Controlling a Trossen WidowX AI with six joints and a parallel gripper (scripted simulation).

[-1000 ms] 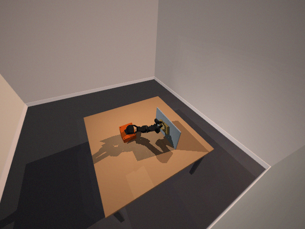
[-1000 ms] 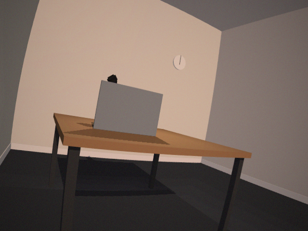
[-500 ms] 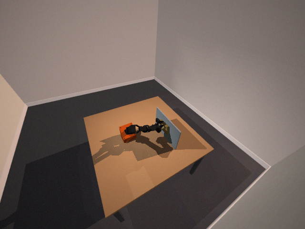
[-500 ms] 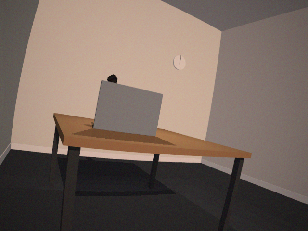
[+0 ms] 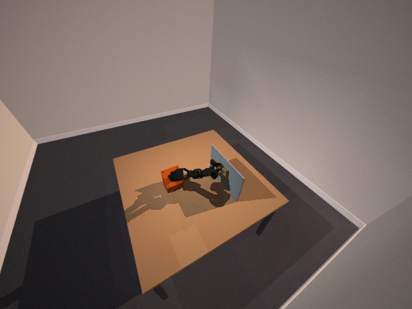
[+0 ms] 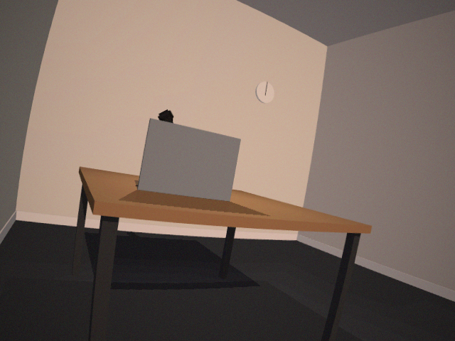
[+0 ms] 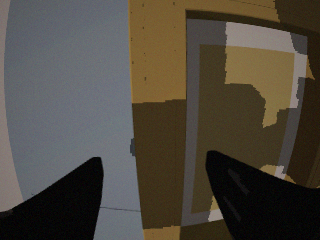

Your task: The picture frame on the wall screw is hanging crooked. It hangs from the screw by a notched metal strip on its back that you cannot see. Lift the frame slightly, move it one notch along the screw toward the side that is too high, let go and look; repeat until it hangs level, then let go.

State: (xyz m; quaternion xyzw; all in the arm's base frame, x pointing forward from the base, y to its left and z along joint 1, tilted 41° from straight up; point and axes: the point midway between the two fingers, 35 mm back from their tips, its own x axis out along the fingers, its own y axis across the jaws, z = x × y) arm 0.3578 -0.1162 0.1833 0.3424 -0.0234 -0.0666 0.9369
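The picture frame lies 1 cm to the right of my gripper tip and 5 cm below it. From my gripper tip the other things lie so: blue-grey wall panel 1 cm ahead, 3 cm to the right, 6 cm below.
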